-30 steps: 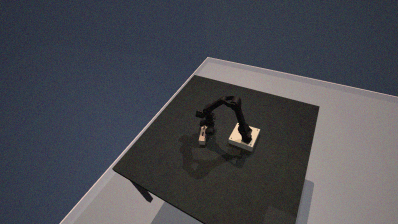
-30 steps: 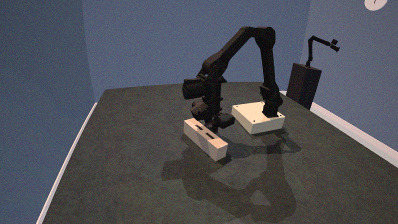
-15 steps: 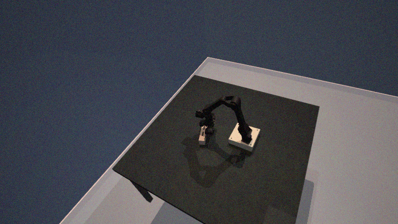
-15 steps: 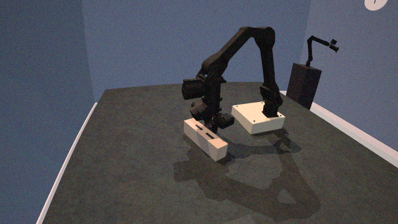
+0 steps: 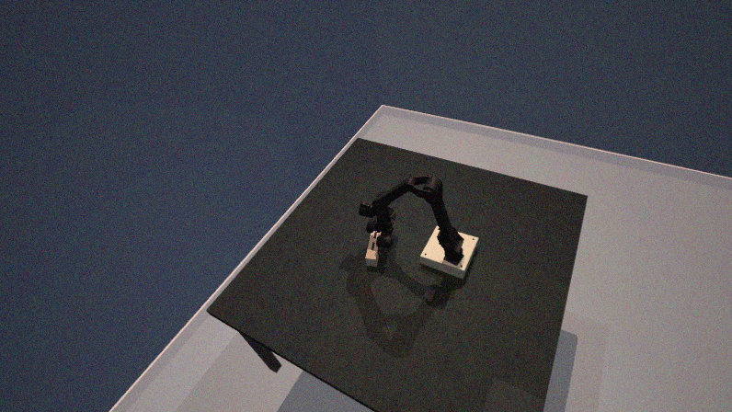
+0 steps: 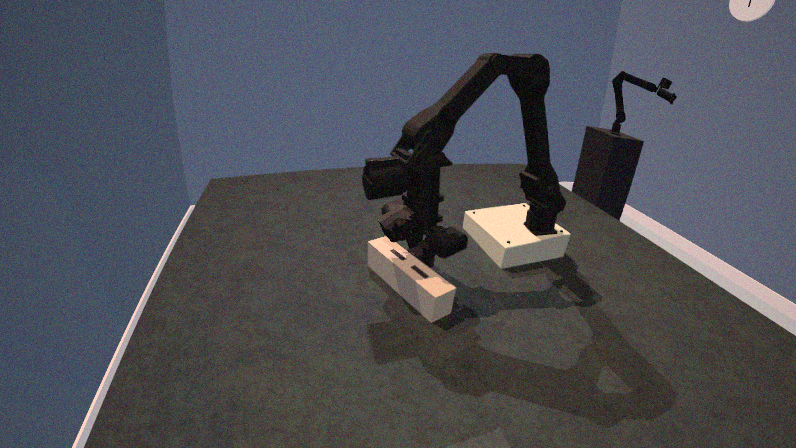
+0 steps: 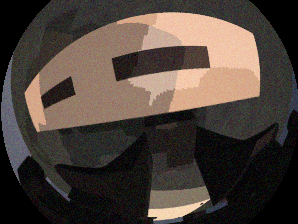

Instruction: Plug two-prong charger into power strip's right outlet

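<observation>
My gripper tip is now 20 mm short of the dark charger, 10 mm to the right of it and 10 mm below it.
</observation>
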